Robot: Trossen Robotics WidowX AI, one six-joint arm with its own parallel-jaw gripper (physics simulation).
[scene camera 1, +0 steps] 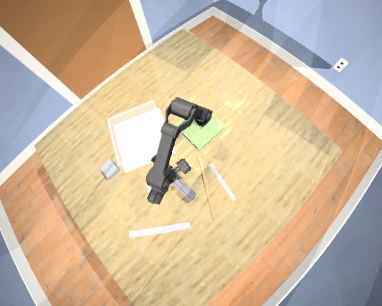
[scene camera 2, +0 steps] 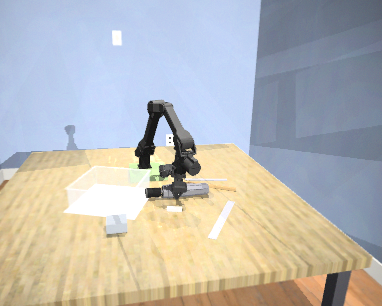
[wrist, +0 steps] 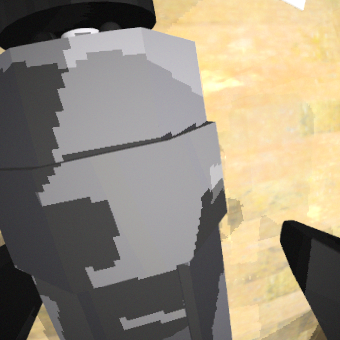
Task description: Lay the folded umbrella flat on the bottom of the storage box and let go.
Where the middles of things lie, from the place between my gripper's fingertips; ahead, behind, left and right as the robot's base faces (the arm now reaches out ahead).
Scene:
Now: hand 30 mm past the storage box (scene camera 2: 103, 190), 270 mm to the left of it and 40 mm below it.

